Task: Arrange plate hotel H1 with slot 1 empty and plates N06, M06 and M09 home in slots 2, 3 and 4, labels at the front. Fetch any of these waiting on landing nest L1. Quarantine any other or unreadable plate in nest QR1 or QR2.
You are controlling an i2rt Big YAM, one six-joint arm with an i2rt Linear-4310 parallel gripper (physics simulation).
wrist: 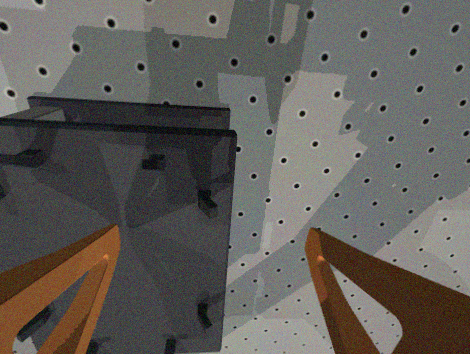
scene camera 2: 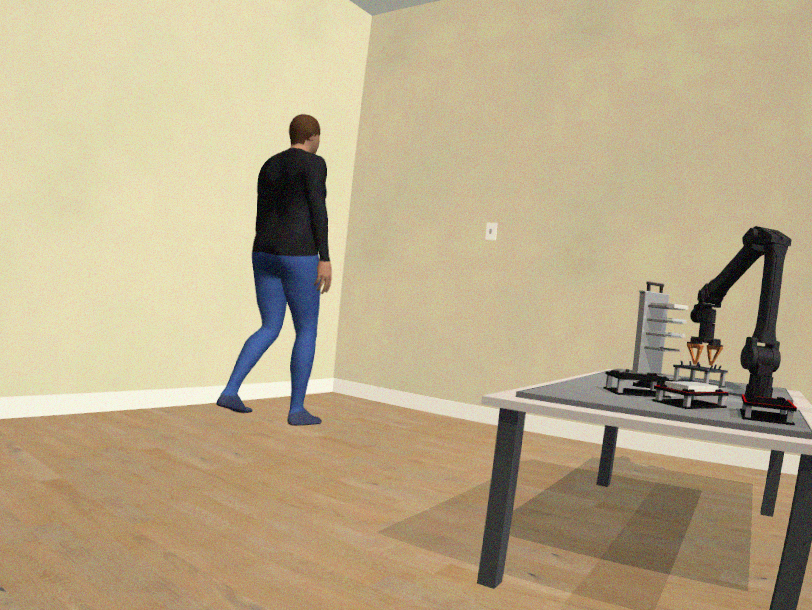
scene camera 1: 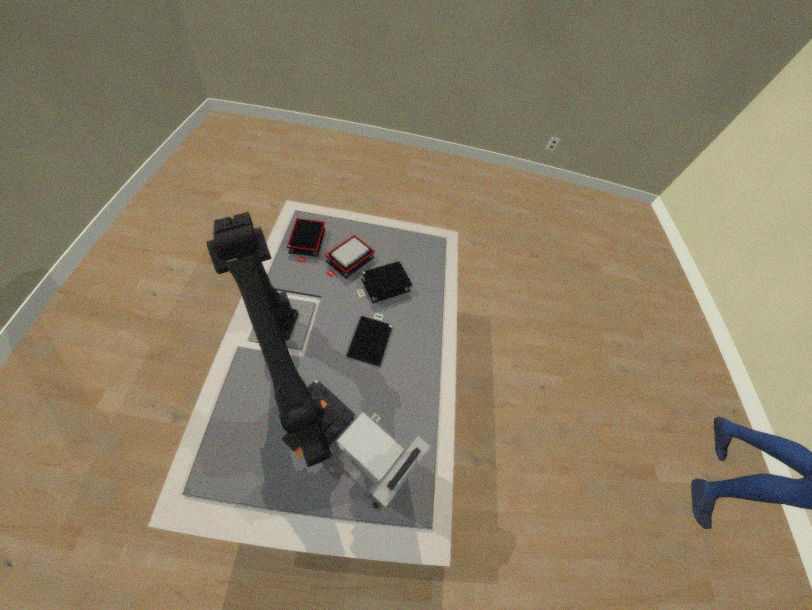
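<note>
Hotel H1 is a light grey tower with several thin shelves; which slots hold plates, and any labels, I cannot tell. My gripper is open and empty, pointing down beside the hotel. It is above a raised dark nest, its left finger over the deck and its right finger past the deck's edge. That deck shows black corner clips and no plate in the wrist view. A red-edged nest bears a white plate. Another red-edged nest bears no visible plate.
Two more black nests, a raised one and another, stand mid-table. The nest markings are too small to read. The arm's base stands at the table's left edge. A person stands away from the table.
</note>
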